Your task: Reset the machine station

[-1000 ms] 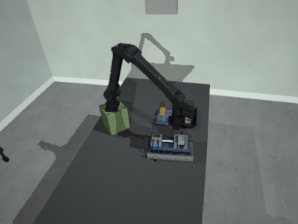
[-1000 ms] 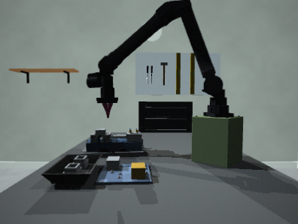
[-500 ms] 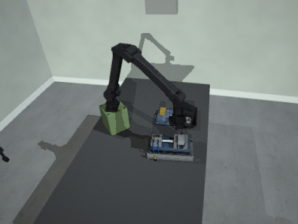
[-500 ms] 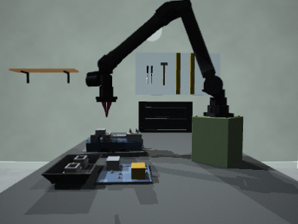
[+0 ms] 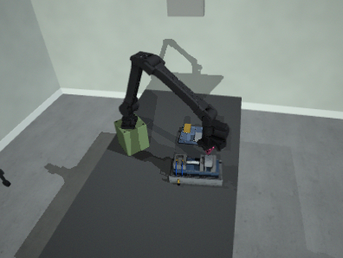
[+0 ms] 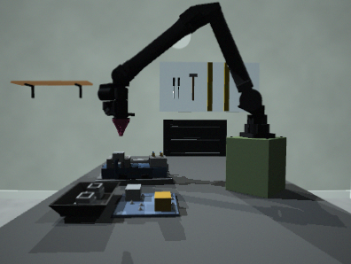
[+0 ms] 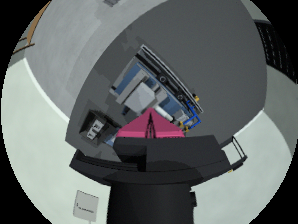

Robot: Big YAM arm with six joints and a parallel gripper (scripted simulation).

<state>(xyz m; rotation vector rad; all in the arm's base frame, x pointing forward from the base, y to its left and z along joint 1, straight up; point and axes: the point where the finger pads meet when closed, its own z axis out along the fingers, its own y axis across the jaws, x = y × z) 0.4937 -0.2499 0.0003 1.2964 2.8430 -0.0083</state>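
Now: hand 9 cm above the gray aluminum blank, 3 cm to the right of it and 1 cm short of it. The rest, counted from my hand: vise (15 cm below, 6 cm behind, 3 cm to the left); then yellow brass blank (42 cm to the left, 16 cm below, 13 cm behind).
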